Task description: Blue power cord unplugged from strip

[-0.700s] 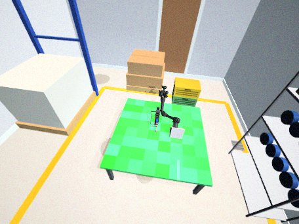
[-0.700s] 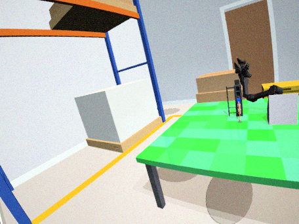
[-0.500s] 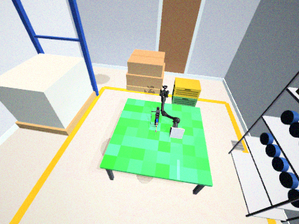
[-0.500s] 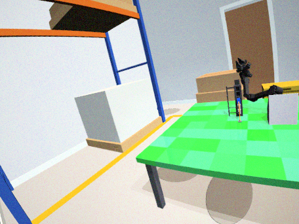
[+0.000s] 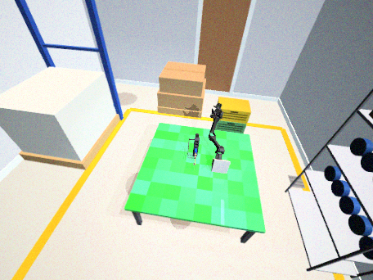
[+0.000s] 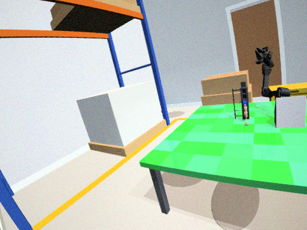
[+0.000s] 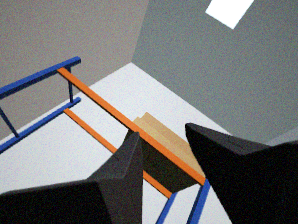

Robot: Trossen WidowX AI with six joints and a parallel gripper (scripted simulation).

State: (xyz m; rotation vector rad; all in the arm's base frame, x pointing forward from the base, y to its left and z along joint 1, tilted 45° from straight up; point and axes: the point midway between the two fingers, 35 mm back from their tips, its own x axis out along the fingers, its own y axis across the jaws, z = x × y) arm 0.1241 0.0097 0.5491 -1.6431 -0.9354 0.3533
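Now: the blue plug 150 mm ahead of my gripper tip, 270 mm to the left of it and 400 mm below it.
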